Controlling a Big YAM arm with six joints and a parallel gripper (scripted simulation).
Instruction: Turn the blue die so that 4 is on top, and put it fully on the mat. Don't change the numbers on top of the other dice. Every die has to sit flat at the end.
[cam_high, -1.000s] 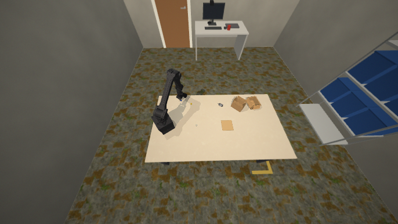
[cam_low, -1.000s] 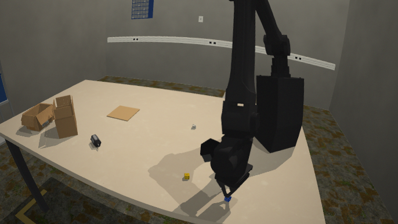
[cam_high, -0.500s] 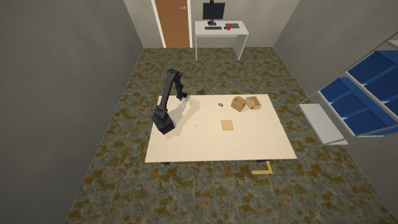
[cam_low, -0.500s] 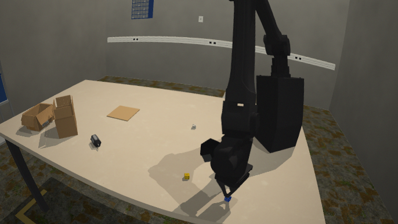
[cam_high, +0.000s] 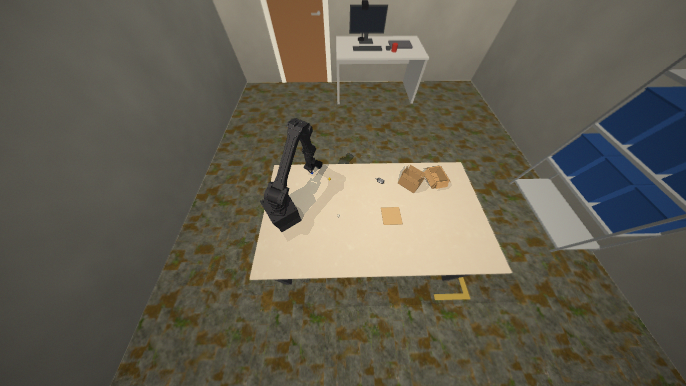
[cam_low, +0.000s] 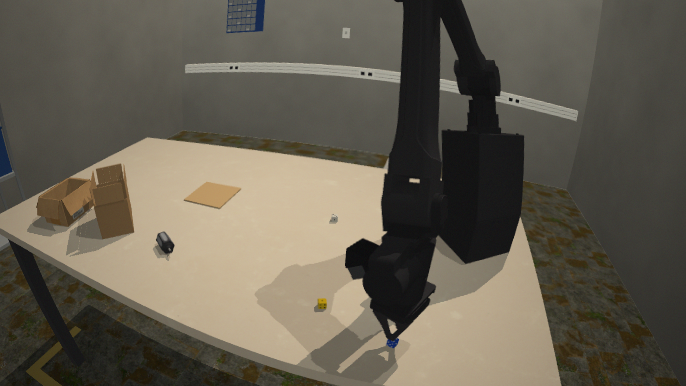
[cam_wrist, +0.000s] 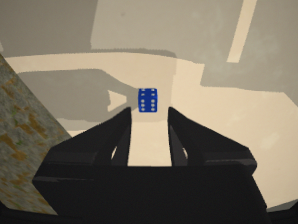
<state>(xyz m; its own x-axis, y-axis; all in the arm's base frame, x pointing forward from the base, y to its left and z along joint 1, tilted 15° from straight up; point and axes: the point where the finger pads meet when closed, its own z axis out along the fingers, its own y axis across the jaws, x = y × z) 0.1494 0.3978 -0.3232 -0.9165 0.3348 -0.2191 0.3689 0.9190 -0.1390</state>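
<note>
Right now my hand is 3 cm above the blue die. Also, from my hand: mat (63 cm ahead, 38 cm to the right, 3 cm below); yellow die (15 cm ahead, 6 cm to the right, 3 cm below); white die (24 cm ahead, 39 cm to the right, 3 cm below).
</note>
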